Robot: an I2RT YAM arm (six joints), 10 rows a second.
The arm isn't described. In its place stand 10 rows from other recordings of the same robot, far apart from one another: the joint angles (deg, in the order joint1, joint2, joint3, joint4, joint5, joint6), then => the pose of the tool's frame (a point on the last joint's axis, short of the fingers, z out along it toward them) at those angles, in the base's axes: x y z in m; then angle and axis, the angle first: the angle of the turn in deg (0 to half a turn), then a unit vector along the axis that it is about.
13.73 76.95 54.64 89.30 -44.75 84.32 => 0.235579 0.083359 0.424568 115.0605 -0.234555 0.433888 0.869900
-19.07 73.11 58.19 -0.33 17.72 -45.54 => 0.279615 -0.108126 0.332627 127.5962 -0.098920 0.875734 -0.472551
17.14 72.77 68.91 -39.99 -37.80 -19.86 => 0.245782 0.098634 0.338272 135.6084 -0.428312 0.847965 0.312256
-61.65 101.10 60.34 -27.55 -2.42 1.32 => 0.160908 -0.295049 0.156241 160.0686 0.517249 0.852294 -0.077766
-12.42 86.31 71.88 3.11 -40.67 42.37 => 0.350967 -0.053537 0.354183 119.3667 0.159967 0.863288 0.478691
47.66 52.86 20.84 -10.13 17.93 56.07 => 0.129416 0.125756 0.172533 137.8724 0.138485 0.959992 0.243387
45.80 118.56 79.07 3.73 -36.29 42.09 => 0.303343 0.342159 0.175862 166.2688 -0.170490 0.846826 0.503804
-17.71 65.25 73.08 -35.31 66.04 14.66 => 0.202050 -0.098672 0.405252 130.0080 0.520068 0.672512 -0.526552
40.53 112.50 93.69 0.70 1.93 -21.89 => 0.362904 0.308701 0.301144 108.9039 -0.505133 0.857195 0.100288
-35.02 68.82 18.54 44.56 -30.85 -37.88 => 0.199959 -0.117826 0.199141 100.7997 -0.254686 0.921624 -0.292821
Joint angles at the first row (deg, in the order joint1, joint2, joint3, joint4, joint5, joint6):
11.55 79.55 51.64 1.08 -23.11 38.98
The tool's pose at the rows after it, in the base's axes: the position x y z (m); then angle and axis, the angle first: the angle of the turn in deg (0 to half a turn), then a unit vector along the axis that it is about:
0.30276 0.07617 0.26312 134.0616 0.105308 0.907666 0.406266
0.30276 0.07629 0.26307 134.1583 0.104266 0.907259 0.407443
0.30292 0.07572 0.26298 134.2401 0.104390 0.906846 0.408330
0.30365 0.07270 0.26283 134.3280 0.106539 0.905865 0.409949
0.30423 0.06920 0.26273 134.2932 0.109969 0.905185 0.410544
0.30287 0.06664 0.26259 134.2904 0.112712 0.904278 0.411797
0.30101 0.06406 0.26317 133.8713 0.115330 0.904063 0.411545
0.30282 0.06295 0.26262 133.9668 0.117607 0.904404 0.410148
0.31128 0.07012 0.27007 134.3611 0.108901 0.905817 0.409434
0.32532 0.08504 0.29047 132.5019 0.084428 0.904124 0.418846
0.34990 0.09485 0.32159 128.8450 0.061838 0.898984 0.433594
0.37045 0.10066 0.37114 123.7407 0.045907 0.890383 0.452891
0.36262 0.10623 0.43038 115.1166 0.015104 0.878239 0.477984
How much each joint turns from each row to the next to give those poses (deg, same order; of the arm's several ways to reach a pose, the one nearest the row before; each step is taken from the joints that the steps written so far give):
0.00 0.00 -0.02 -0.02 -0.05 0.15
0.00 0.02 0.00 0.02 -0.19 0.01
-0.13 0.02 0.00 0.00 -0.22 0.02
-0.63 0.04 0.00 0.00 -0.61 0.02
-0.70 -0.02 -0.05 0.00 -0.46 0.02
-0.46 -0.41 -0.39 0.02 -0.35 0.13
-0.42 -0.61 -0.46 0.13 0.00 0.00
-0.26 0.41 0.28 -0.08 -0.05 -0.02
1.07 1.86 3.37 -1.80 0.33 -0.33
2.16 2.67 6.08 -0.96 0.74 -0.63
0.70 4.50 9.66 -1.05 0.05 -0.90
0.20 3.98 12.98 -3.36 0.41 -0.30
1.27 -0.44 9.51 -1.12 2.01 -1.47

